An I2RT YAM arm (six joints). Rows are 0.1 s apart.
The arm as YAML. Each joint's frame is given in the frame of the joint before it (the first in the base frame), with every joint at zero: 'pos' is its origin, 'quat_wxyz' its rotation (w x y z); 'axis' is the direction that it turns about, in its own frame. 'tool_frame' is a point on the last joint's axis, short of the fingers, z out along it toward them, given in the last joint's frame.
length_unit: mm
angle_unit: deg
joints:
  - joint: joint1
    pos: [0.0, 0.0, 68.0]
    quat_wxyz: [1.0, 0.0, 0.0, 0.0]
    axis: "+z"
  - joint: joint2
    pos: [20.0, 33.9, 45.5]
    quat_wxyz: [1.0, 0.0, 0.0, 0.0]
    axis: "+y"
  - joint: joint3
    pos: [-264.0, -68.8, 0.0]
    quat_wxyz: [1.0, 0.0, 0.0, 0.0]
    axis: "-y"
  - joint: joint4
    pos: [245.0, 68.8, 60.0]
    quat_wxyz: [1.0, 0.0, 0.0, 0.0]
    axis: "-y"
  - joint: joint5
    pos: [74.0, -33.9, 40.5]
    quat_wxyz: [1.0, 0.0, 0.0, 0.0]
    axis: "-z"
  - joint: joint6
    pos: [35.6, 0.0, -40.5]
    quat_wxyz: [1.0, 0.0, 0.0, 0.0]
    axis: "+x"
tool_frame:
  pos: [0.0, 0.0, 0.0]
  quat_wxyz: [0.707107, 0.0, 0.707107, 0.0]
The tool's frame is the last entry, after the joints.
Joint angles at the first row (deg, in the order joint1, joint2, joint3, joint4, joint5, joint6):
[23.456, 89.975, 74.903, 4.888, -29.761, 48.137]
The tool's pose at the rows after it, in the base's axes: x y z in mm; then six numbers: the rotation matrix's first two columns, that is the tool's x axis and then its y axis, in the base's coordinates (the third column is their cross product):
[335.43, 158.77, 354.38, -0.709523, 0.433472, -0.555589, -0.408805, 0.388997, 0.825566]
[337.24, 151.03, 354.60, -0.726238, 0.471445, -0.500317, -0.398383, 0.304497, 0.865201]
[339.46, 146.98, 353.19, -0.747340, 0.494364, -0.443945, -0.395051, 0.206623, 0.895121]
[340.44, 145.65, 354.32, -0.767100, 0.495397, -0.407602, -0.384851, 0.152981, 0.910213]
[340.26, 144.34, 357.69, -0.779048, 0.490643, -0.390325, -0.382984, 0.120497, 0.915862]
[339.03, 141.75, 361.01, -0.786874, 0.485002, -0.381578, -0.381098, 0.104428, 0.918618]
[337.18, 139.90, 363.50, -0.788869, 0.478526, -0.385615, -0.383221, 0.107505, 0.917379]
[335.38, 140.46, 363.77, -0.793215, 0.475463, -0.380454, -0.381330, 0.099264, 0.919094]
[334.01, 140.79, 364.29, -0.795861, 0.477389, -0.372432, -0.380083, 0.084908, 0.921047]
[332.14, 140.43, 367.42, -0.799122, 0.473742, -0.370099, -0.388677, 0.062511, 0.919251]
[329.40, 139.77, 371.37, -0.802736, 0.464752, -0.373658, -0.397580, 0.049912, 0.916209]
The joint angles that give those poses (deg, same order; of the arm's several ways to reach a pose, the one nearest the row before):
[22.400, 88.959, 72.718, 9.537, -32.196, 52.476]
[20.963, 88.762, 70.762, 15.671, -34.921, 58.627]
[20.046, 89.284, 68.793, 23.449, -37.594, 65.426]
[19.677, 89.648, 68.419, 26.659, -39.222, 69.316]
[19.403, 89.656, 68.538, 28.219, -40.472, 71.540]
[19.008, 89.260, 68.607, 28.533, -41.515, 72.685]
[18.786, 88.694, 68.726, 27.601, -42.092, 72.334]
[18.949, 88.417, 68.389, 27.996, -42.267, 72.891]
[19.068, 88.244, 67.989, 29.107, -42.269, 73.964]
[19.067, 87.991, 67.801, 30.740, -42.877, 75.292]
[19.053, 87.467, 67.829, 31.179, -43.671, 75.838]

